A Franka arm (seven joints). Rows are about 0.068 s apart.
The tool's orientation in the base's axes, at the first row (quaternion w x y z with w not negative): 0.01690, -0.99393, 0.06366, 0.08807
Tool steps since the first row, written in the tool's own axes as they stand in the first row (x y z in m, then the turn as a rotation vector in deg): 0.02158, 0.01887, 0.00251, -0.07, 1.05, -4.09; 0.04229, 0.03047, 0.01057, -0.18, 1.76, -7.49; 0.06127, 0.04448, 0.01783, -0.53, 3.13, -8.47; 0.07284, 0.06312, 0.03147, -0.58, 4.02, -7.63; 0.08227, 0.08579, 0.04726, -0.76, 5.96, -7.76; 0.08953, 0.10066, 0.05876, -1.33, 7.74, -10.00
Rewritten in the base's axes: 0.01819, -0.02126, -0.00672, 0.50, -1.22, 4.01; 0.03552, -0.03496, -0.01858, 0.89, -2.06, 7.36; 0.05098, -0.05087, -0.02940, 0.54, -3.42, 8.36; 0.05750, -0.07016, -0.04529, 0.23, -4.26, 7.52; 0.06104, -0.09309, -0.06300, -0.17, -6.16, 7.64; 0.06422, -0.10822, -0.07593, -0.57, -7.96, 9.90
